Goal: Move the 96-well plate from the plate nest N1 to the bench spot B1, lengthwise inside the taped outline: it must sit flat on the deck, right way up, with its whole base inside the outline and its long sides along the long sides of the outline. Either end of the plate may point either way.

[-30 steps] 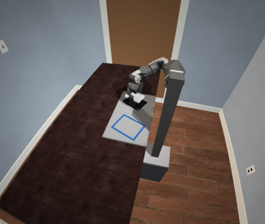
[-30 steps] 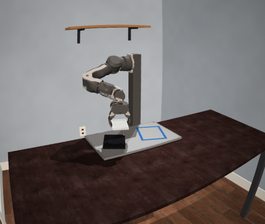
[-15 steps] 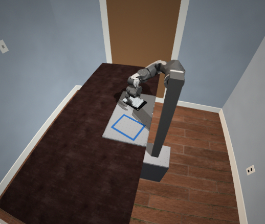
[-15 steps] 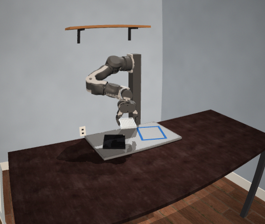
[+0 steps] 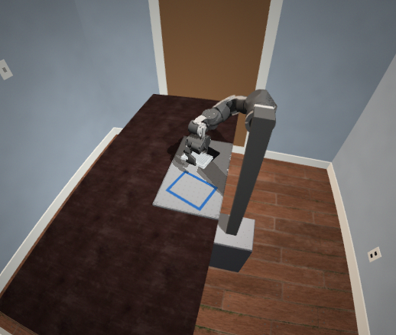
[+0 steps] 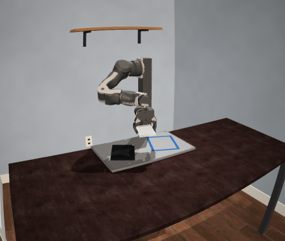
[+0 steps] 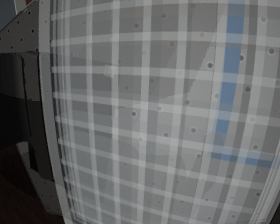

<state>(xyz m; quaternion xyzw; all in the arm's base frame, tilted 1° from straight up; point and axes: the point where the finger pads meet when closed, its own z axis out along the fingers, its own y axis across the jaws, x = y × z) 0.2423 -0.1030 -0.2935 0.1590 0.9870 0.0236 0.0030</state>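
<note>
The black plate nest N1 lies 10 mm ahead of my hand, 140 mm to the right of it and 90 mm below it. From my hand the other things lie so: white 96-well plate (right at my hand).
</note>
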